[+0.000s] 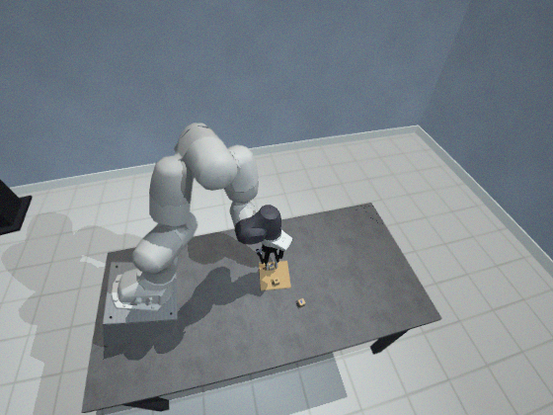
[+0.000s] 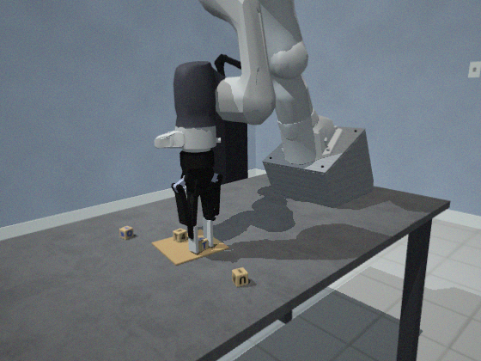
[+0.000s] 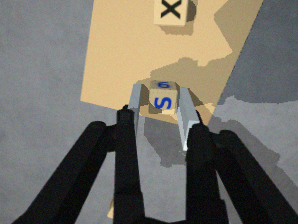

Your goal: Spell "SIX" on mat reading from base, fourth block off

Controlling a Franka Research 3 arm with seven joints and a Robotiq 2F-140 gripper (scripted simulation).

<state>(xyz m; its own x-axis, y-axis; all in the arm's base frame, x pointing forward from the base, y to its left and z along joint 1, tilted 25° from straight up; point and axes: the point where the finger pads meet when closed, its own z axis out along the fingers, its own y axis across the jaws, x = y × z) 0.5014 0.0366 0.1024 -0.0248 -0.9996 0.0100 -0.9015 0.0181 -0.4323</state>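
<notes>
Now: hand 4 cm to the left of the tan mat and 4 cm above it.
</notes>
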